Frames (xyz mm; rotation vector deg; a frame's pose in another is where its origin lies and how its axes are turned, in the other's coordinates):
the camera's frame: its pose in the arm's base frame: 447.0 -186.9 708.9 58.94 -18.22 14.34
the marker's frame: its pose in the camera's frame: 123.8 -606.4 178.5 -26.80 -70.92 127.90
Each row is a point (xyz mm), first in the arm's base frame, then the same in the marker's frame.
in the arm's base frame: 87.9 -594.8 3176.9
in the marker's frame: 1106.1 -2404.9 -1174.3
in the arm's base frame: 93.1 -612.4 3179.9
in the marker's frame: 1096.6 -2416.5 -1163.2
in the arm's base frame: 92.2 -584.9 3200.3
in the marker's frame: 1108.8 -2419.9 -1195.0
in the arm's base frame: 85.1 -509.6 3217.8
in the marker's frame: 1140.3 -2396.5 -1262.0
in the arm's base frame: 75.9 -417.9 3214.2
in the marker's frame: 1175.1 -2346.5 -1331.3
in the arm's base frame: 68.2 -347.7 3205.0
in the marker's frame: 1201.2 -2302.7 -1381.0
